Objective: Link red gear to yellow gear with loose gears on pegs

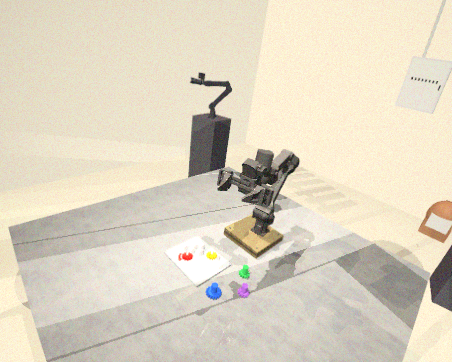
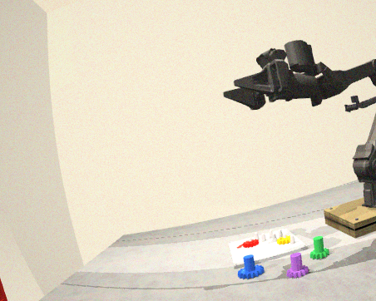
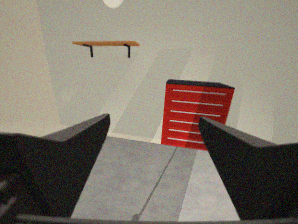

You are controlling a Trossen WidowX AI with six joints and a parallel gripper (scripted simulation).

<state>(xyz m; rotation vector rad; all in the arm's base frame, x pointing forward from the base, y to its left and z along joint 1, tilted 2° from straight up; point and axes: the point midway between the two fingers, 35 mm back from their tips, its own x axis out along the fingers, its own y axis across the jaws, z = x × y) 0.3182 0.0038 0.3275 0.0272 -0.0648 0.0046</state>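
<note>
The green gear is 11 cm behind my gripper tip, 5 cm to the left of it and 35 cm below it. The rest, counted from my gripper tip: yellow gear (10 cm behind, 9 cm to the right, 35 cm below); then purple gear (3 cm behind, 10 cm to the left, 35 cm below); then blue gear (3 cm ahead, 2 cm to the left, 35 cm below).
</note>
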